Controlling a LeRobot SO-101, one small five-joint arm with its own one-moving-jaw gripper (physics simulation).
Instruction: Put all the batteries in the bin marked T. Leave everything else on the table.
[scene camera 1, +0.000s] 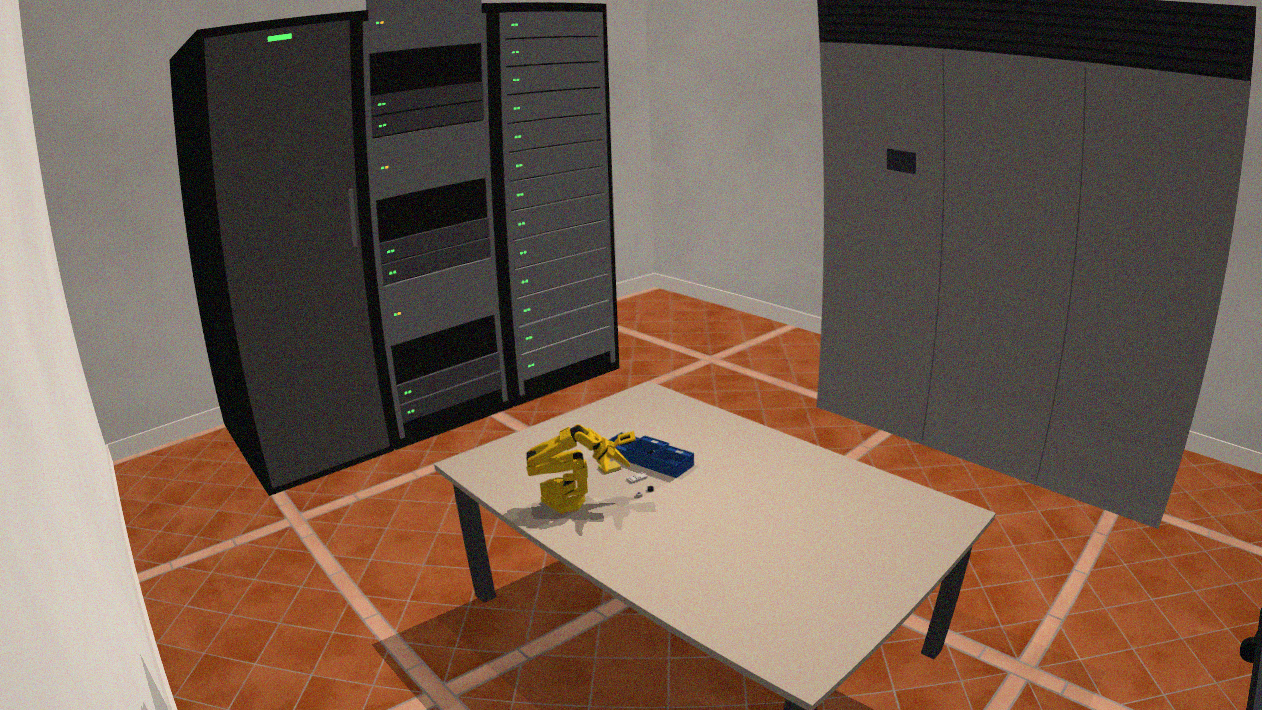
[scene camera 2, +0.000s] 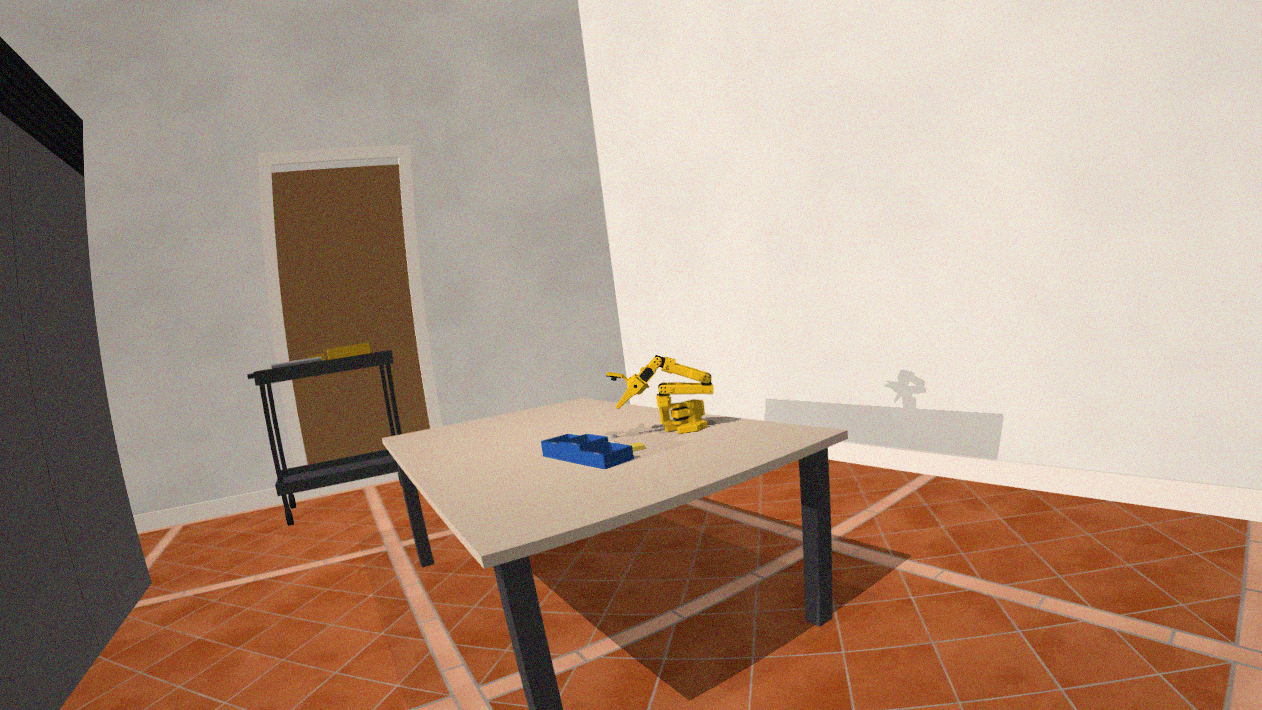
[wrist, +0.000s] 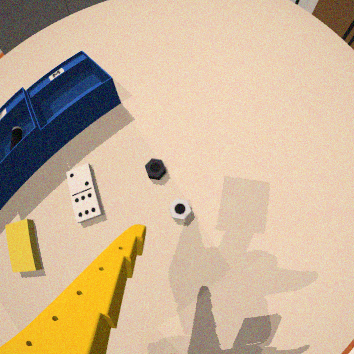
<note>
In view: a blue bins (scene camera 2: 591, 450) and a white domino (wrist: 84, 198).
The blue bins also shows in scene camera 1 (scene camera 1: 668, 460).
</note>
